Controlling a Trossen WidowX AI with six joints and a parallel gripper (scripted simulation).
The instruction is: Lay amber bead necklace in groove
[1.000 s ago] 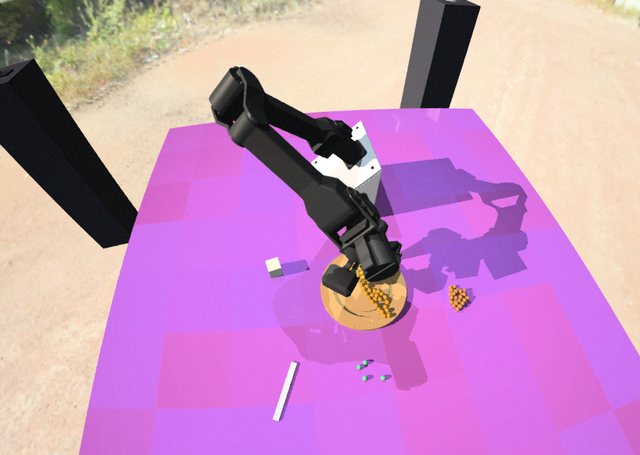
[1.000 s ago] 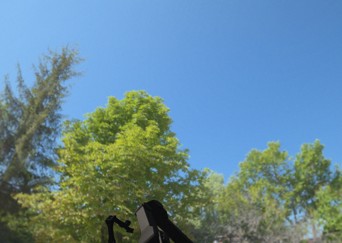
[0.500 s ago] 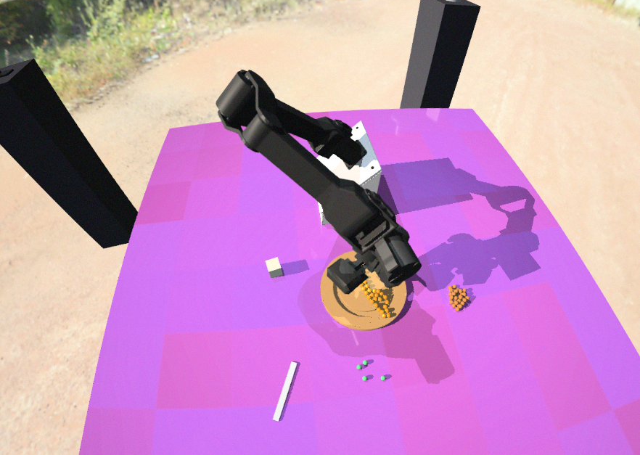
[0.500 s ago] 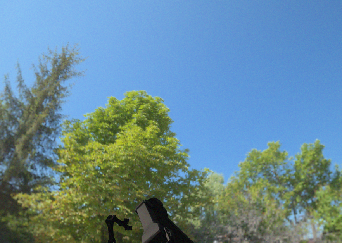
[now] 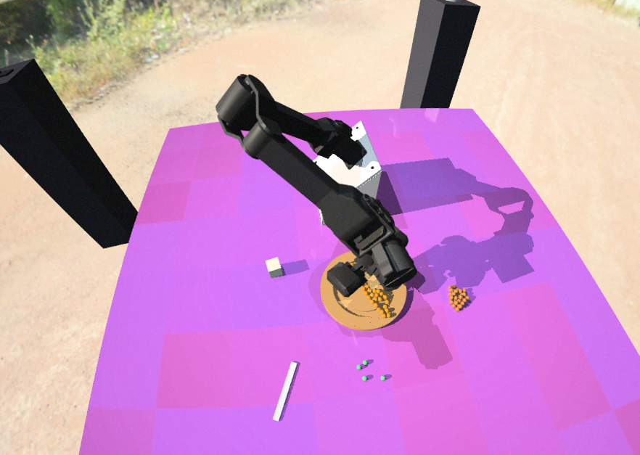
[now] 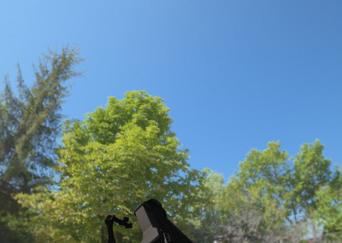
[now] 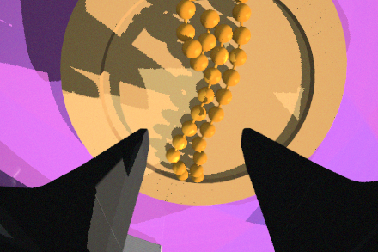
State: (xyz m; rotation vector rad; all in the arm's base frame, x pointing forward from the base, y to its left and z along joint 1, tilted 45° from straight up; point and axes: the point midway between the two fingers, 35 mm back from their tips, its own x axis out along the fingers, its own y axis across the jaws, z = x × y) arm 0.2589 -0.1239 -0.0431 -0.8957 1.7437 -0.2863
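Now: gripper tip 2 cm short of the round tan bead board and 2 cm above it. Round my gripper tip: small cream cube (19 cm to the right, 9 cm behind, 2 cm below); then white bar (23 cm to the right, 19 cm ahead, 3 cm below).
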